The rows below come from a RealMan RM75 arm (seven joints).
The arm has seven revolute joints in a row. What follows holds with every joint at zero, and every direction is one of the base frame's. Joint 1 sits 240.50 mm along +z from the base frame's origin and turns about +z. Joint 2 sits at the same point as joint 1 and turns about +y. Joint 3 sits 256.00 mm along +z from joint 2 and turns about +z. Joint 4 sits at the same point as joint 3 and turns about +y. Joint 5 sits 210.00 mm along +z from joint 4 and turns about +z. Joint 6 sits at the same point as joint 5 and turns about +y. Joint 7 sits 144.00 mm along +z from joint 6 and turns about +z. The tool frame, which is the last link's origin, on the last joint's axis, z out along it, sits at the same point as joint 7; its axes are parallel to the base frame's.
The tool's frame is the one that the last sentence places.
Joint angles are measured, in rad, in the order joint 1, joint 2, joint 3, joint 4, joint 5, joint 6, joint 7. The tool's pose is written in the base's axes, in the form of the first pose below.
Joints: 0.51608 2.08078 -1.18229 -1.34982 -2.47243 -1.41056 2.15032
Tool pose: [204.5 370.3 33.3 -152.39 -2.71 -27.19]
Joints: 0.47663 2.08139 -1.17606 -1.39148 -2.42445 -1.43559 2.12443
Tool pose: [205.1 361.1 37.5 -153.60 -1.21 -26.09]
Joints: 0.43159 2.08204 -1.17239 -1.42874 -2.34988 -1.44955 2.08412
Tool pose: [203.9 351.4 40.5 -155.11 1.35 -24.07]
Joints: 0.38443 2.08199 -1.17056 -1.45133 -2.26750 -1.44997 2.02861
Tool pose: [204.5 342.2 42.4 -156.29 4.18 -21.66]
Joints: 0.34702 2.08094 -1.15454 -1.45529 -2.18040 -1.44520 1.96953
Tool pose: [205.8 335.9 46.1 -156.86 7.81 -19.59]
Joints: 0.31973 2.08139 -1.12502 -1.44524 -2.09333 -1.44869 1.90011
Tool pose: [207.5 331.0 50.9 -157.15 11.65 -17.35]
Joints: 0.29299 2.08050 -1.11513 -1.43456 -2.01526 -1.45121 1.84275
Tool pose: [208.4 325.5 52.9 -157.57 14.77 -15.36]
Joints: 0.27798 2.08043 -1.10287 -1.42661 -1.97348 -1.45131 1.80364
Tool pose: [210.3 322.9 55.5 -157.15 16.53 -14.06]
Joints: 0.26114 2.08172 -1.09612 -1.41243 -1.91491 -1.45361 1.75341
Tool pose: [210.6 319.2 56.3 -157.07 18.92 -12.19]
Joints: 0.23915 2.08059 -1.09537 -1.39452 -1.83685 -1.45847 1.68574
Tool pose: [210.3 314.0 57.3 -156.80 21.81 -9.35]
